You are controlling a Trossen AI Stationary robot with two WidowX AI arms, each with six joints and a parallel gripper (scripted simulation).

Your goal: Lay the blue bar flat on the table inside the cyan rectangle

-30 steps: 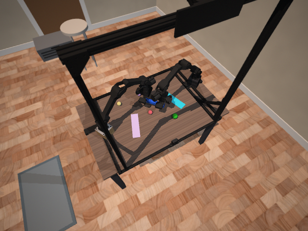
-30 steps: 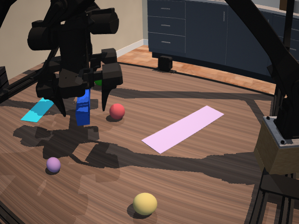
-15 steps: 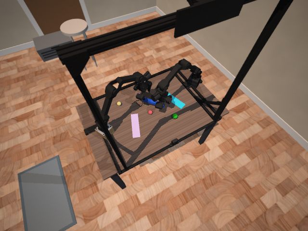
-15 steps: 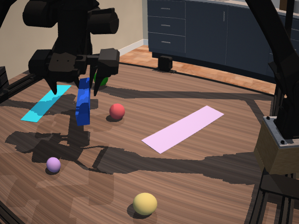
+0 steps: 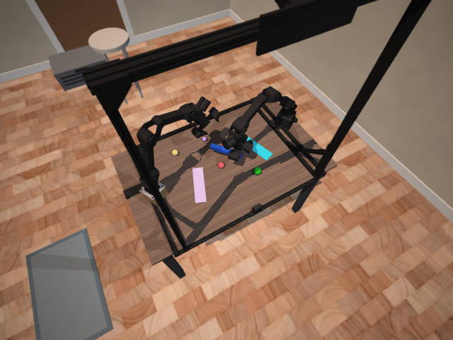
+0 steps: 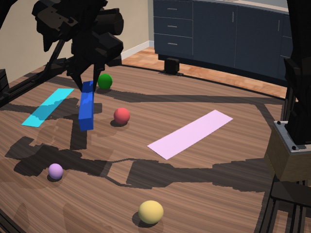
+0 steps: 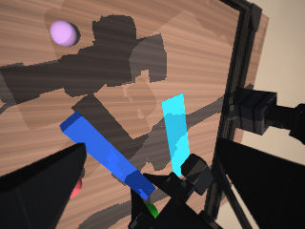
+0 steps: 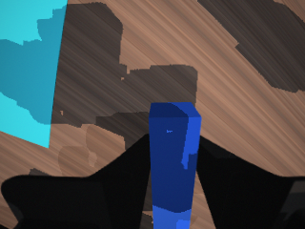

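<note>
The blue bar lies 60 mm ahead of my right hand, 40 mm to the left of it and 30 mm below it. From my right hand the other things lie so: cyan rectangle: 160 mm to the right, 90 mm below, 20 mm ahead; green ball: 140 mm behind, 70 mm below, 50 mm to the right; red ball: 110 mm to the left, 70 mm below, 20 mm ahead.
</note>
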